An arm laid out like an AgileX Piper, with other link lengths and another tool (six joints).
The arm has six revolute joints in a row. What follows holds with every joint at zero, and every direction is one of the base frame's.
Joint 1 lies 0.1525 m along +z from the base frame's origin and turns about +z.
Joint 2 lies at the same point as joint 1 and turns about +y.
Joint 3 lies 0.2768 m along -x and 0.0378 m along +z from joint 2 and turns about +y.
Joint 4 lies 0.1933 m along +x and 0.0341 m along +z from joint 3 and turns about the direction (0.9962, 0, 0.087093).
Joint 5 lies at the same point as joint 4 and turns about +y.
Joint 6 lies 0.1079 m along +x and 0.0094 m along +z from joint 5 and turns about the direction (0.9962, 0, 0.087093).
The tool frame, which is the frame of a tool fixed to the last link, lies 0.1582 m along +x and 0.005 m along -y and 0.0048 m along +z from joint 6; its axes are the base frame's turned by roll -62.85, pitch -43.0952 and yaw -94.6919 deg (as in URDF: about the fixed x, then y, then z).
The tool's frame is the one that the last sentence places.
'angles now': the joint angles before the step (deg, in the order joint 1, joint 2, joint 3, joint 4, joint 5, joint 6). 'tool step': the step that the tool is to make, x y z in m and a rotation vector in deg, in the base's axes. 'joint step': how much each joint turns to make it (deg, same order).
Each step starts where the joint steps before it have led.
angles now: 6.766, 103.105, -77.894, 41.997, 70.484, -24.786
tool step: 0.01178, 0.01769, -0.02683, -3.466, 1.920, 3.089
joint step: 5.021, 7.442, -6.593, -3.405, -0.654, 3.457
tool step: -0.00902, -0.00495, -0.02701, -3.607, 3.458, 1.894
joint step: 1.396, 3.510, 0.009, -3.070, 0.137, 0.932
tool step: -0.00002, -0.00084, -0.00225, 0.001, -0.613, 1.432
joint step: 0.001, 0.310, -0.001, -0.164, -0.018, -1.637
